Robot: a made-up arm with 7 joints.
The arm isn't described. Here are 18 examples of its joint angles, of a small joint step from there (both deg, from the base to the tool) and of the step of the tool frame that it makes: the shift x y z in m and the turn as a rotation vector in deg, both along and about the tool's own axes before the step.
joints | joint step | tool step
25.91 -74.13 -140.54 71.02 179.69 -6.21 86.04 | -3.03 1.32 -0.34 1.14 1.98 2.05 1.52 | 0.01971 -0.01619 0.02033 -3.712 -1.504 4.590
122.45 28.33 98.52 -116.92 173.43 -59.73 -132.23 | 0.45 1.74 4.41 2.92 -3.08 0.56 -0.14 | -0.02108 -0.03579 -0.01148 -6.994 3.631 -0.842
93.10 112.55 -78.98 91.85 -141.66 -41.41 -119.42 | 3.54 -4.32 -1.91 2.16 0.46 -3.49 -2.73 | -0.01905 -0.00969 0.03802 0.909 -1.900 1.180
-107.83 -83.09 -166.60 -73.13 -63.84 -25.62 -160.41 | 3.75 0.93 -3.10 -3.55 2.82 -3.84 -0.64 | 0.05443 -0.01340 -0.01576 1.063 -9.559 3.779
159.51 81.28 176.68 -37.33 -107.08 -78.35 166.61 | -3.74 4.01 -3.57 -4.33 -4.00 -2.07 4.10 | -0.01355 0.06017 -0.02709 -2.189 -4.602 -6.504
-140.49 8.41 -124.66 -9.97 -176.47 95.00 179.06 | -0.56 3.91 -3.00 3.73 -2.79 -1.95 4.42 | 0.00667 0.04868 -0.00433 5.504 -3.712 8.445
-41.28 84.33 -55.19 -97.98 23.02 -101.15 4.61 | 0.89 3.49 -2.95 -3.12 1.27 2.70 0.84 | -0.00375 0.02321 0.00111 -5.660 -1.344 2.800
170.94 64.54 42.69 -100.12 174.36 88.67 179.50 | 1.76 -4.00 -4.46 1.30 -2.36 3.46 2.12 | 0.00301 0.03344 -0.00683 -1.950 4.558 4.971
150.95 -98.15 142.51 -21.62 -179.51 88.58 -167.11 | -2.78 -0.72 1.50 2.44 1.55 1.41 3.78 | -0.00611 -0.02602 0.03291 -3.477 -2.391 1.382
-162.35 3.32 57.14 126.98 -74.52 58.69 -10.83 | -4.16 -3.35 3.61 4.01 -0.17 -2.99 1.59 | 0.00150 0.01751 0.00870 -0.901 0.142 -0.773
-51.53 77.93 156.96 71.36 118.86 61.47 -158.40 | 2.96 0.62 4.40 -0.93 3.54 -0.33 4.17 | -0.00748 -0.01376 0.00286 -4.453 5.404 9.303
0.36 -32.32 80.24 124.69 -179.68 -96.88 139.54 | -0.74 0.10 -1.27 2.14 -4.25 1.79 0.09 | 0.00666 -0.01035 -0.00809 -1.726 -2.526 1.849
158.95 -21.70 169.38 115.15 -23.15 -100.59 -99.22 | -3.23 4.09 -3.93 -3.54 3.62 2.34 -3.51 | 0.05639 -0.02195 -0.00528 -1.083 -7.111 -12.633
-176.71 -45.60 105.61 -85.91 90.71 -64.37 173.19 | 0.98 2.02 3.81 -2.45 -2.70 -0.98 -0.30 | 0.02018 -0.02414 -0.02935 -4.630 -6.217 1.236
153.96 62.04 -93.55 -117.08 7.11 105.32 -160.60 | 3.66 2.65 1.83 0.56 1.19 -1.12 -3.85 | 0.02598 -0.01360 0.00847 -3.982 -3.454 -0.639
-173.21 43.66 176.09 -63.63 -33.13 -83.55 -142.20 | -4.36 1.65 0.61 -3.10 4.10 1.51 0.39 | 0.00124 -0.00503 -0.04045 1.636 -7.029 1.558
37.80 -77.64 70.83 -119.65 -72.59 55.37 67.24 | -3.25 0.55 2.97 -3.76 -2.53 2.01 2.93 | -0.01109 -0.02955 0.00983 -4.893 1.757 2.036
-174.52 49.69 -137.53 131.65 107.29 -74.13 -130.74 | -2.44 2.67 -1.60 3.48 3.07 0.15 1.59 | 0.02443 0.00370 0.00096 -1.814 -5.572 1.274
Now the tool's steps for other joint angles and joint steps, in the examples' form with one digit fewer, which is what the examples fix.
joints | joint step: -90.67 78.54 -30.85 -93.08 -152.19 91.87 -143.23 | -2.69 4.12 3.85 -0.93 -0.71 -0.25 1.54
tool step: -0.0336 0.0040 0.0038 -0.24 -2.60 -3.25
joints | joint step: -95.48 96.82 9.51 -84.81 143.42 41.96 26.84 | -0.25 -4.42 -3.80 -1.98 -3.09 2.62 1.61
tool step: 0.0241 -0.0127 -0.0416 -5.85 -8.21 -1.26
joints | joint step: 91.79 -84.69 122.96 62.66 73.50 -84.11 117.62 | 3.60 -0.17 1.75 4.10 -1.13 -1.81 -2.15
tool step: 0.0196 0.0051 0.0252 -2.04 -1.37 -2.68
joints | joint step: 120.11 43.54 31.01 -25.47 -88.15 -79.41 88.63 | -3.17 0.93 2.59 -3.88 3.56 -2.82 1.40
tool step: -0.0265 -0.0039 0.0242 0.82 3.42 -2.51
